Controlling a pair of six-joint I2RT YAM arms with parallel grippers.
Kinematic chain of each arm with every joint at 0, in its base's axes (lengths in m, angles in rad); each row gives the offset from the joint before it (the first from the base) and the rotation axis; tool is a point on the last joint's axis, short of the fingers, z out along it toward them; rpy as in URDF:
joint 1: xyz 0 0 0.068 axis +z
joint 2: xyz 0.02 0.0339 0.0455 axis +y
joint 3: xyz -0.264 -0.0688 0 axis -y
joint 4: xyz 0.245 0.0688 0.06 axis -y
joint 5: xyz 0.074 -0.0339 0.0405 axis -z
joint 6: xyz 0.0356 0 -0.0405 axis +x
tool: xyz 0 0 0 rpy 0 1.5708 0
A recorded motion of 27 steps. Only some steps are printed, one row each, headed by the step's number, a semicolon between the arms.
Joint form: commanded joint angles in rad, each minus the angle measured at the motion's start. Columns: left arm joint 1, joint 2, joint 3, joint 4, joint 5, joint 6; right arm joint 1, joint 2, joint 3, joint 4, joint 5, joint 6.
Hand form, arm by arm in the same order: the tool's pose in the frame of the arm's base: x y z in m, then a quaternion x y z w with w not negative. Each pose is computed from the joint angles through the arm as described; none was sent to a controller.
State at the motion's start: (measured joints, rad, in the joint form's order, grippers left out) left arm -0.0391 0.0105 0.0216 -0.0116 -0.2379 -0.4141; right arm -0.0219 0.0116 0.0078 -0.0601 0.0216 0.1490
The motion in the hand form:
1: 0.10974 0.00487 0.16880 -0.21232 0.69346 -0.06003 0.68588; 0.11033 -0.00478 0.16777 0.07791 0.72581 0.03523 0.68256
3: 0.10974 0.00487 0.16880 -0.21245 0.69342 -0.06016 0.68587; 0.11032 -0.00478 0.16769 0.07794 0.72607 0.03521 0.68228
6: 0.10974 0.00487 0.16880 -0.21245 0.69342 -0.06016 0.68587; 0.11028 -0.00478 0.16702 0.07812 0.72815 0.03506 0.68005
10: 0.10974 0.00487 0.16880 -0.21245 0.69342 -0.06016 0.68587; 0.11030 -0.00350 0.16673 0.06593 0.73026 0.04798 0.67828
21: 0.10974 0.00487 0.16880 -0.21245 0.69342 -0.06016 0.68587; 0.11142 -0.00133 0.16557 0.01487 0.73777 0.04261 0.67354
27: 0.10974 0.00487 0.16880 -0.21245 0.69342 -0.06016 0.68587; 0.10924 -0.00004 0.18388 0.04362 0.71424 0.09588 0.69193
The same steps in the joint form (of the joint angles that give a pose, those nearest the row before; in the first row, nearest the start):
1: 0.0053 -0.0046 -0.0175 -0.0401 -0.0054 0.0168; -0.0157 -0.0049 -0.0023 -0.0045 -0.0038 0.0107
3: 0.0053 -0.0046 -0.0175 -0.0401 -0.0054 0.0164; -0.0157 -0.0050 -0.0023 -0.0054 -0.0038 0.0107
6: 0.0053 -0.0046 -0.0175 -0.0401 -0.0054 0.0164; -0.0157 -0.0049 -0.0023 -0.0114 -0.0039 0.0107
10: 0.0053 -0.0046 -0.0175 -0.0401 -0.0054 0.0164; -0.0157 -0.0050 -0.0023 -0.0142 -0.0397 0.0103
21: 0.0053 -0.0046 -0.0175 -0.0401 -0.0054 0.0164; -0.0157 0.0156 -0.0023 -0.0076 -0.1019 -0.0729
27: 0.0053 -0.0046 -0.0175 -0.0401 -0.0054 0.0164; -0.0156 0.0186 0.0431 0.0152 -0.1358 0.0469

